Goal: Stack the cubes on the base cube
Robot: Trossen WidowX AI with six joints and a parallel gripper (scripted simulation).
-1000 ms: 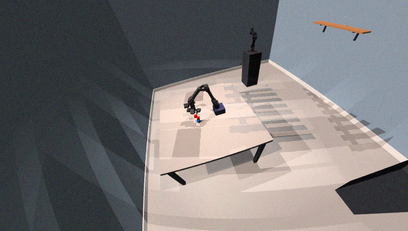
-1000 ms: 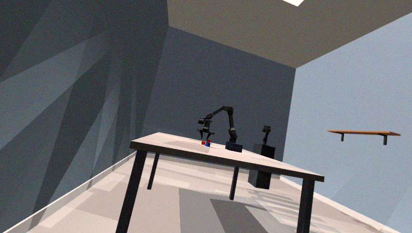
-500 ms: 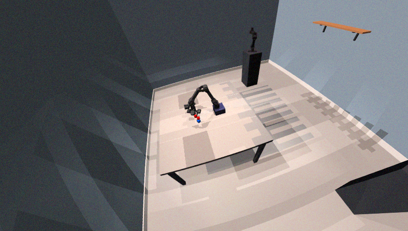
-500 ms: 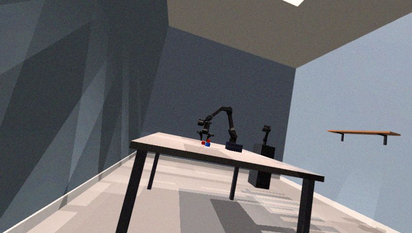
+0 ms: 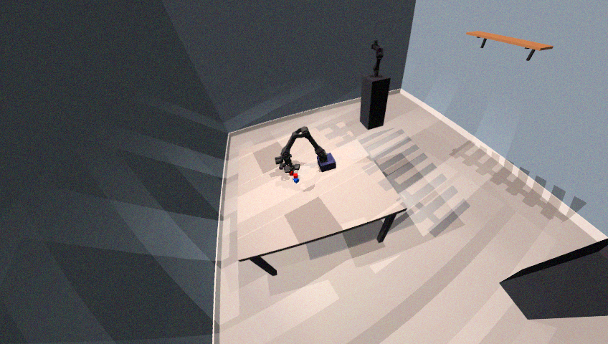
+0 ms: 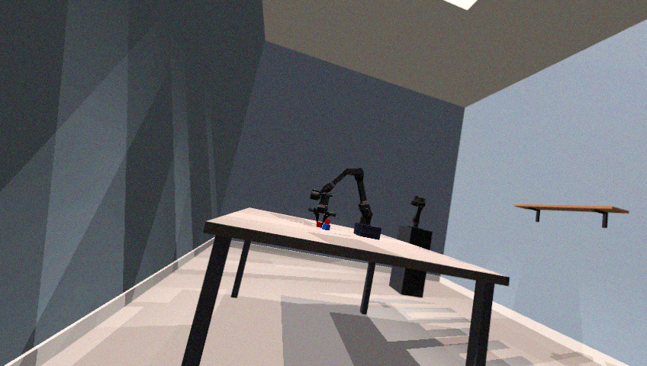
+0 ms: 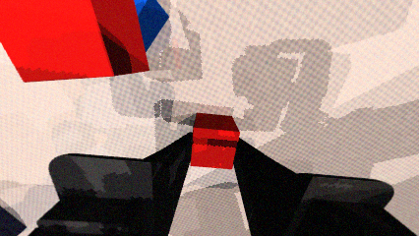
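Right now the blue cube is 2 cm behind my gripper tip and 10 cm to the left of it.
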